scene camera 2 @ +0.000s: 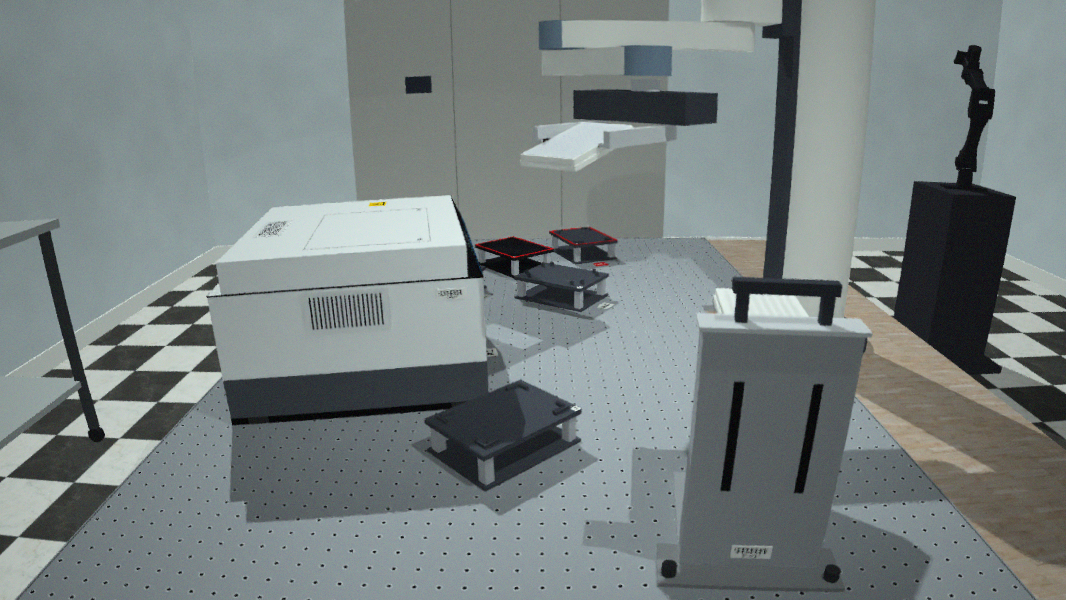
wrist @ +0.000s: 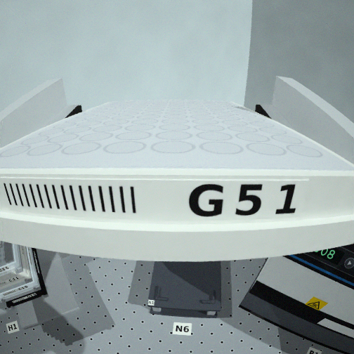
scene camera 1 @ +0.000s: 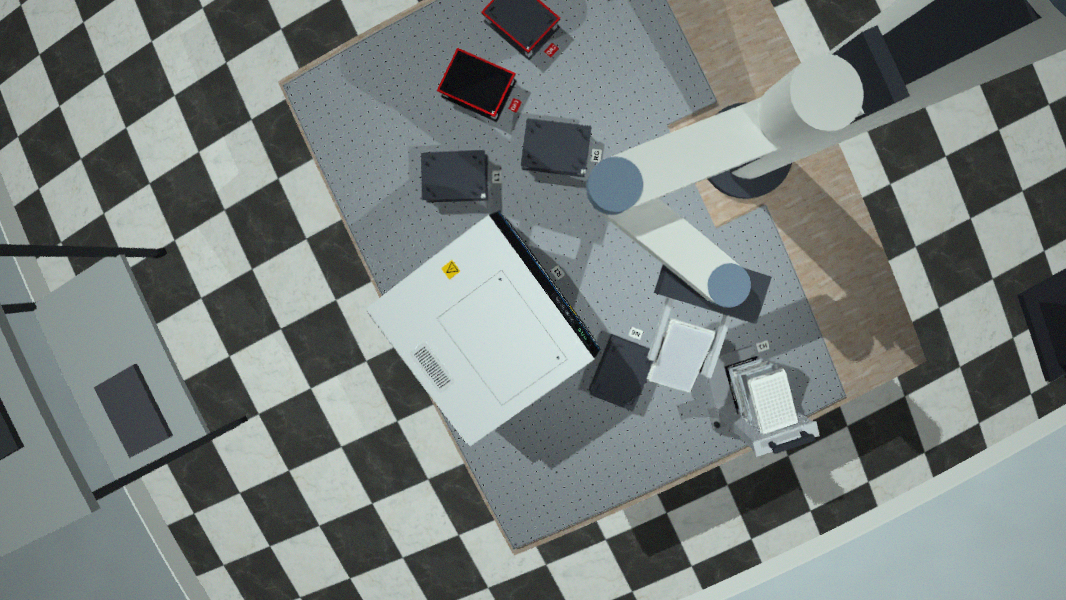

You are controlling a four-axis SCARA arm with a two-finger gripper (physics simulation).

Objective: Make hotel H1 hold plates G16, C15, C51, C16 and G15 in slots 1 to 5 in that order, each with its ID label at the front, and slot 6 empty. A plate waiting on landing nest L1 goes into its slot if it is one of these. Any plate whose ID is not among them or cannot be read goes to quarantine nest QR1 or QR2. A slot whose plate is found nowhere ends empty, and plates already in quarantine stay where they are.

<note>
In view: my gripper (scene camera 2: 569, 137) and a white machine R1 (scene camera 2: 260, 335).
My gripper also shows in the wrist view (wrist: 166, 89) and in scene camera 1 (scene camera 1: 678, 367).
</note>
